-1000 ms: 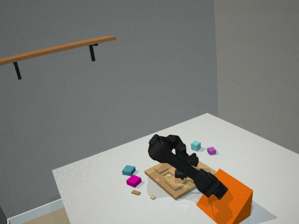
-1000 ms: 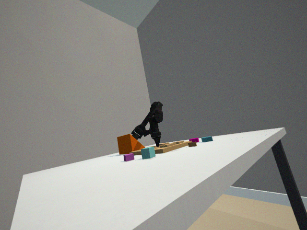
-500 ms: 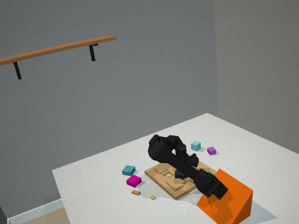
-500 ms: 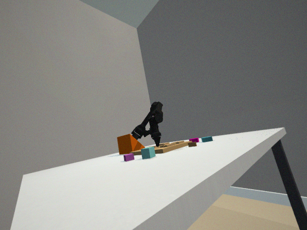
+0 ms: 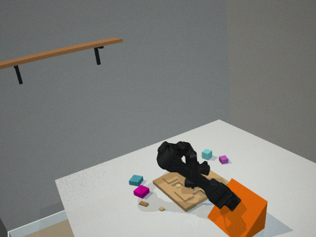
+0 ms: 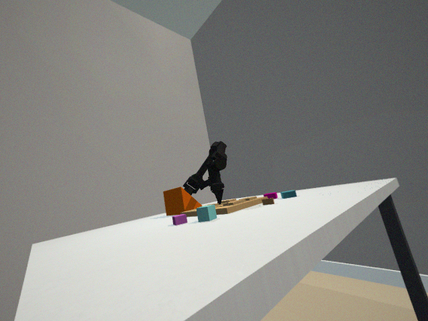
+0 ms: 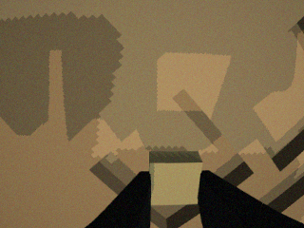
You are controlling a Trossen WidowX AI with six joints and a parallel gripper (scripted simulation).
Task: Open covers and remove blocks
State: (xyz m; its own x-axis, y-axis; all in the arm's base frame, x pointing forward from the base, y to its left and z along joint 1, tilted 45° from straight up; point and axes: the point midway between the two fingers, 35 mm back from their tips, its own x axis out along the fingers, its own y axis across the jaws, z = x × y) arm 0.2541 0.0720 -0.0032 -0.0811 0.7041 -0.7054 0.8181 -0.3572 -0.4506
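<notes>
The tan puzzle board lies 5 cm ahead of my gripper tip. Round my gripper tip: flat brown piece 26 cm to the left, 5 cm ahead, 2 cm below; purple block 29 cm to the right, 13 cm ahead, 1 cm below; magenta block 24 cm to the left, 13 cm ahead, 1 cm below.
</notes>
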